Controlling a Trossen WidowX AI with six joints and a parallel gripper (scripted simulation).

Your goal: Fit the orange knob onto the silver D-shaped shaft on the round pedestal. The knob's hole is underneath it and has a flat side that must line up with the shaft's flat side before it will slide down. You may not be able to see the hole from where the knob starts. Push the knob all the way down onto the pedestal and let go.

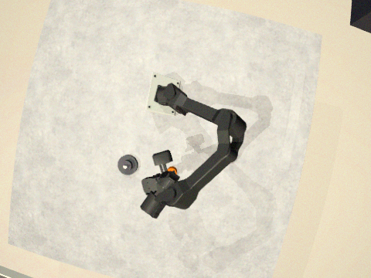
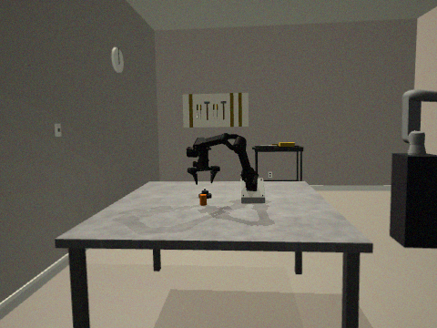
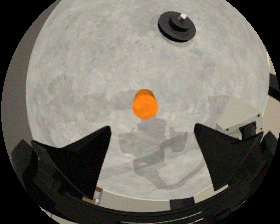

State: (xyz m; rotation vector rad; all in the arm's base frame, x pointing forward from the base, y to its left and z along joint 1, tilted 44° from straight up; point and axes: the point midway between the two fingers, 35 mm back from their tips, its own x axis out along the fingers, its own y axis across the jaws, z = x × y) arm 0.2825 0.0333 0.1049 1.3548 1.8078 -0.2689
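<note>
Now: the orange knob 8 cm below my gripper tip and 1 cm ahead of it. Also, from my gripper tip: round dark pedestal (18 cm to the right, 9 cm below, 3 cm ahead).
</note>
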